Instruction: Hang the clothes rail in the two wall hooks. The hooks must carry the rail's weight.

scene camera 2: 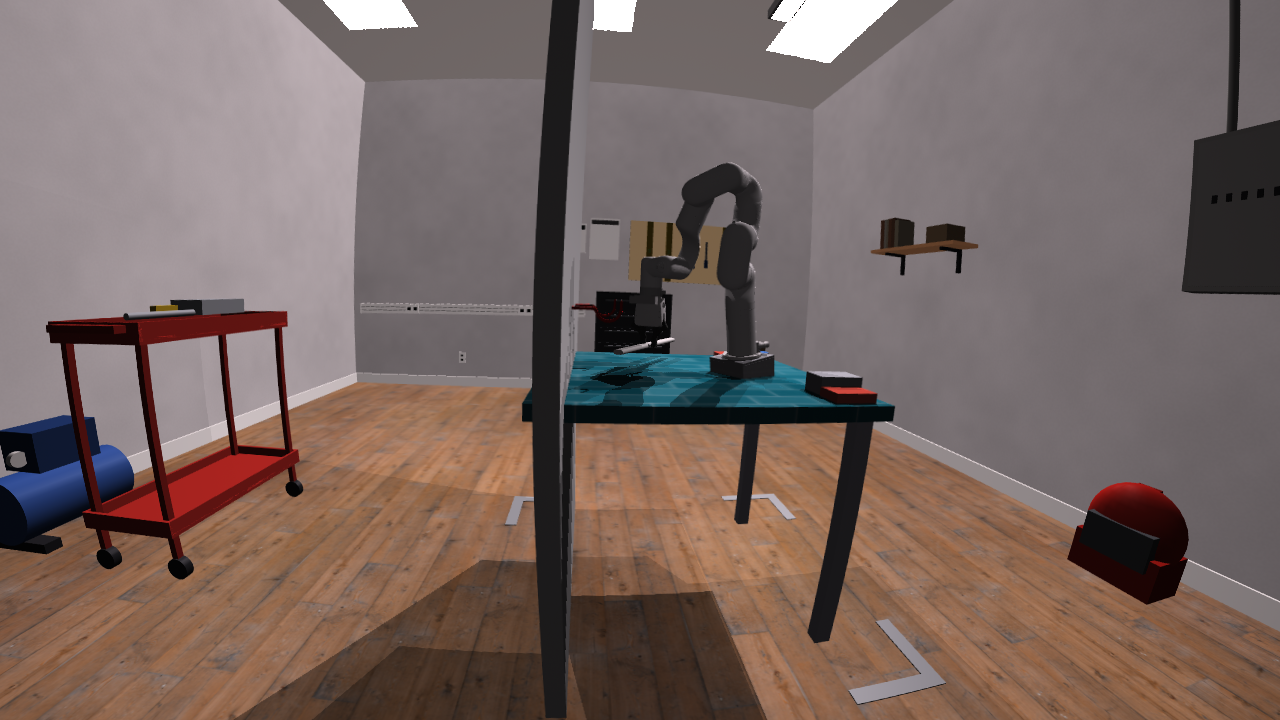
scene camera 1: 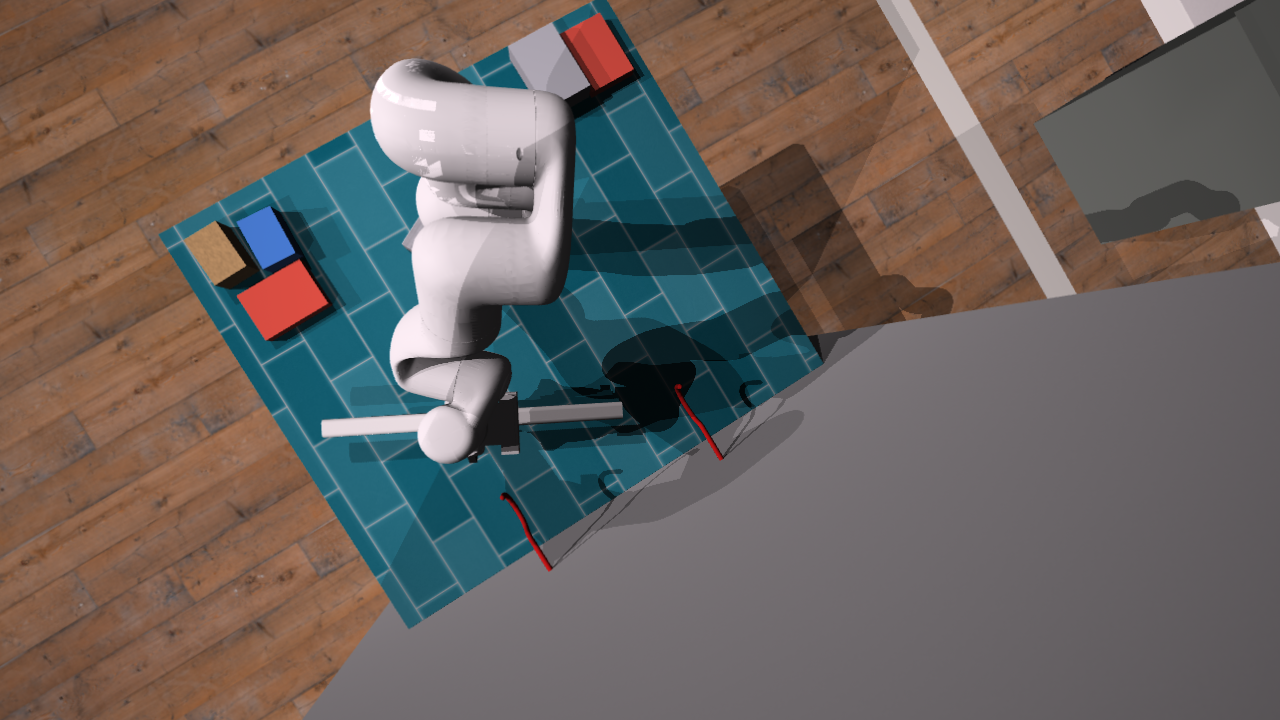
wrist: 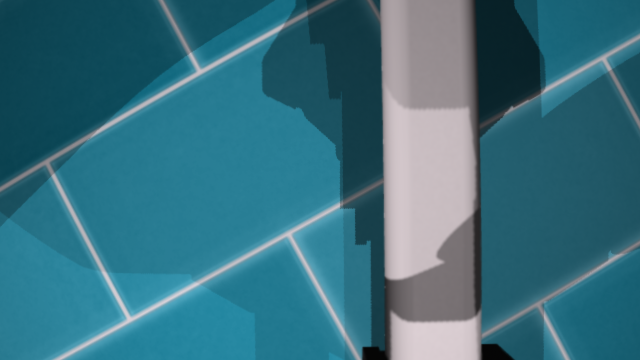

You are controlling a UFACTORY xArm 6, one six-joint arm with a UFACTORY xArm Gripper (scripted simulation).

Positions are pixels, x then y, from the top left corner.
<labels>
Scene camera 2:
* grey block: 814, 382
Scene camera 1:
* clothes rail: 609, 410
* tan block: 217, 249
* blue block: 266, 232
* red block: 281, 302
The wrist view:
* clothes rail: 430, 93
</labels>
